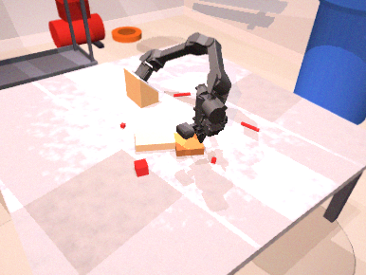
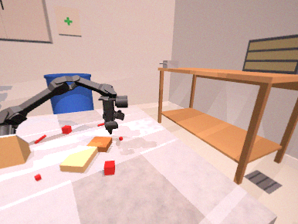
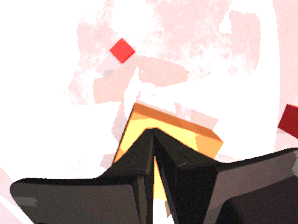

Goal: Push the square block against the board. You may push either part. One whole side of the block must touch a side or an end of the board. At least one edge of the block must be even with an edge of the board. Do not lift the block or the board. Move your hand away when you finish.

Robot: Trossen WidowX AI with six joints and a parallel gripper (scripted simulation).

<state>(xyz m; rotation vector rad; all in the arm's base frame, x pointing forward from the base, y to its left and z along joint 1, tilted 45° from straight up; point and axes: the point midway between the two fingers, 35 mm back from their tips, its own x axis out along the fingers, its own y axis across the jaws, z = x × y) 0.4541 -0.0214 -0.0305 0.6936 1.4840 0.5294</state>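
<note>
My gripper tip is now 60 mm past the orange square block and 40 mm above it. Round my gripper tip: pale tan board: 170 mm behind, 90 mm to the right, 40 mm below.
</note>
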